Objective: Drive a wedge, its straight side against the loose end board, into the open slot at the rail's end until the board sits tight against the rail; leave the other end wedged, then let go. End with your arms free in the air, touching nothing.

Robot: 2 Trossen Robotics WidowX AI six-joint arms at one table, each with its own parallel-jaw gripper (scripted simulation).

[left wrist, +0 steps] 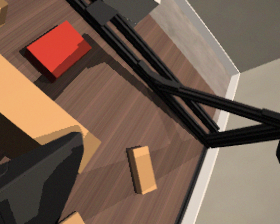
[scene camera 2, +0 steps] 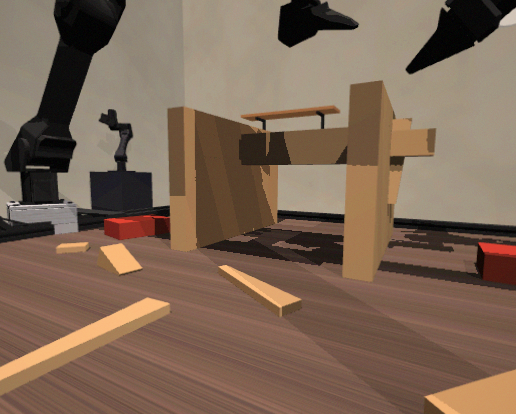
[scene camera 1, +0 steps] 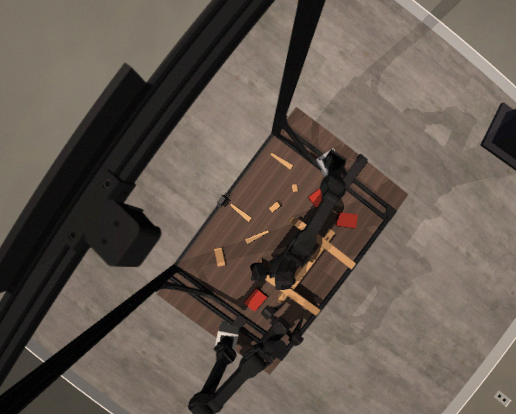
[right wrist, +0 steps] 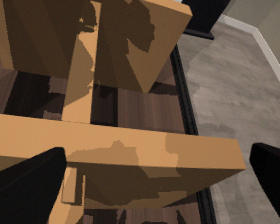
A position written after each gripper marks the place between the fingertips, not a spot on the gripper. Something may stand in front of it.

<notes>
In view: the left gripper [left wrist: 181,143], the right gripper [scene camera 2: 410,70] and a rail [scene camera 2: 324,146].
The right gripper also shows in scene camera 1 [scene camera 1: 294,310] and in the right wrist view [right wrist: 159,154].
</notes>
